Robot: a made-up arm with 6 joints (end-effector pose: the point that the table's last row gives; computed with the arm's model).
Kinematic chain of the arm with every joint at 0, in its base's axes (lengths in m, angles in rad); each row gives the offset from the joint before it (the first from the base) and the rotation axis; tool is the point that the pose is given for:
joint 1: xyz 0 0 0.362 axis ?
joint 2: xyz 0.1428 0 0 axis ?
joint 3: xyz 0 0 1.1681 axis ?
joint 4: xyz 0 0 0.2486 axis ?
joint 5: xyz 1.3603 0 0 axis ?
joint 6: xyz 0.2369 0 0 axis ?
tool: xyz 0 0 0
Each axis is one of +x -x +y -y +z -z.
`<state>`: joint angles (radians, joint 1 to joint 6).
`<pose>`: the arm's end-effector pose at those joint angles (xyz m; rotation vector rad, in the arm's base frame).
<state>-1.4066 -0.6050 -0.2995 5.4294 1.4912 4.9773</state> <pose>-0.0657 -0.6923 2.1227 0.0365 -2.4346 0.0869</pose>
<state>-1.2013 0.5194 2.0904 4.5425 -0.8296 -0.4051</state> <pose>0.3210 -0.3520 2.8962 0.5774 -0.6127 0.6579</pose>
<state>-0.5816 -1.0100 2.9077 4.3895 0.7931 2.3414</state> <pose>-1.5913 0.8546 -0.2253 -0.3027 2.7902 0.0504</pose>
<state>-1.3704 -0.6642 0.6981 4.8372 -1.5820 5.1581</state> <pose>0.1287 0.5472 2.6554 1.3297 0.0848 0.0438</pose>
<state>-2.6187 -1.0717 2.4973 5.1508 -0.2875 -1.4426</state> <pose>1.9678 1.0641 0.0628 -0.6914 0.1974 0.3374</pose>
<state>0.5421 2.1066 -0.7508 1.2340 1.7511 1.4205</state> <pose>-0.1362 0.1748 -0.9164 -0.3843 0.0011 1.8442</pose>
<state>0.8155 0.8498 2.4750 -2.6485 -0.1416 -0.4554</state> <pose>0.4381 0.4884 2.7105 -1.5736 -0.7049 -1.9365</pose>
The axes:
joint 1: +z
joint 2: +y
joint 3: -y
joint 4: -x
joint 5: -y
joint 6: -x

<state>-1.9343 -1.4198 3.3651 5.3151 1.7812 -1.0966</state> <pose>0.0129 0.5708 -0.7421 -0.1232 -1.5739 -2.3336</pose>
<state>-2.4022 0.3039 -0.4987 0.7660 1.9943 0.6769</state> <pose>-1.1261 -1.2296 0.8492 -1.7216 0.1819 -1.4870</pose>
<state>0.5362 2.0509 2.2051 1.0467 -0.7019 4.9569</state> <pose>2.3675 1.2529 0.2292 0.2701 0.1928 -0.0974</pose>
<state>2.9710 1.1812 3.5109 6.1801 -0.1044 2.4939</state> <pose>0.0364 -0.0089 1.8095 0.6215 -0.9282 0.1813</pose>
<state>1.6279 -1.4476 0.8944 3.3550 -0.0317 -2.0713</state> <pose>0.1304 -2.3095 1.4724 0.8888 -1.5608 -0.3776</pose>
